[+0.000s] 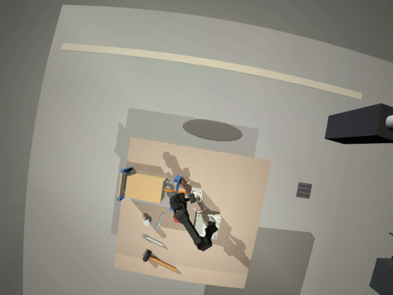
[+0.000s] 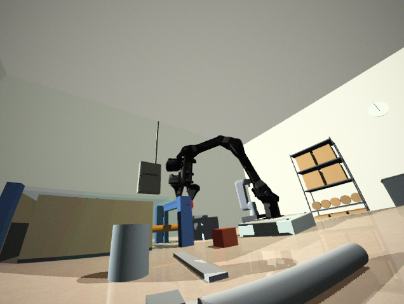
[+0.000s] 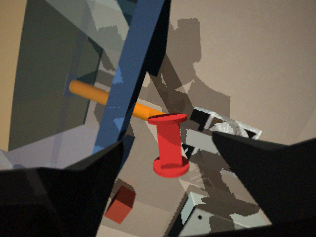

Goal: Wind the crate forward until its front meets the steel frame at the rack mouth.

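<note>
Right now the red knob is 2 cm below my gripper tip. The rest, counted from my gripper tip: winch crank handle 4 cm behind, 5 cm below; then winch 12 cm behind, 2 cm to the right, 13 cm below; then blue frame 6 cm ahead, 5 cm below.
</note>
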